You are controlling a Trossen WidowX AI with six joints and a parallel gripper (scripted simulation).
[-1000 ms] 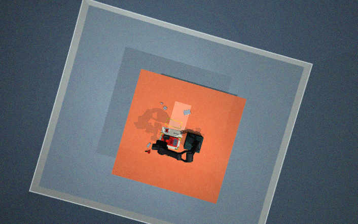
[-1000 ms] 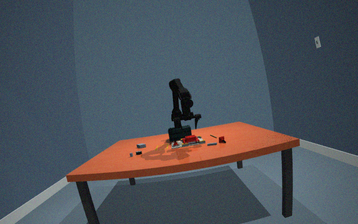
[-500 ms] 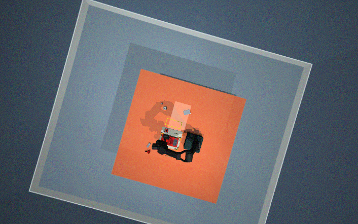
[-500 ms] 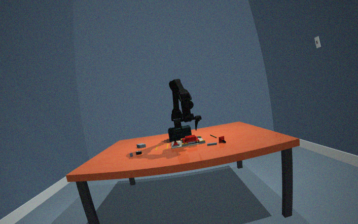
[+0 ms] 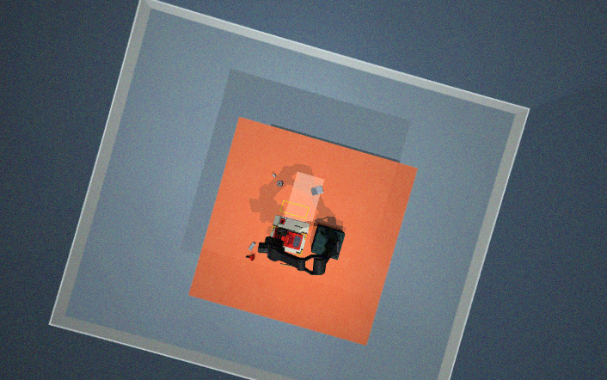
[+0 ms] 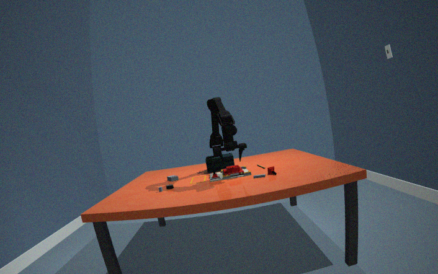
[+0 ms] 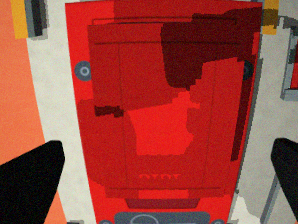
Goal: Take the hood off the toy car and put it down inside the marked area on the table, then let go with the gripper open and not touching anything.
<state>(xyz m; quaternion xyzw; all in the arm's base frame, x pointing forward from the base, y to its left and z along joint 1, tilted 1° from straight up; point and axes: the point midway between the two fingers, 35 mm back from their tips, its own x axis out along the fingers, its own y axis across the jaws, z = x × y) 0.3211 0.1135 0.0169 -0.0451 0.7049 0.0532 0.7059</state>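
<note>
Now: the hood 3 cm below my gripper tip. Round my gripper tip: thin rod (15 cm behind, 16 cm to the left, 7 cm below).
</note>
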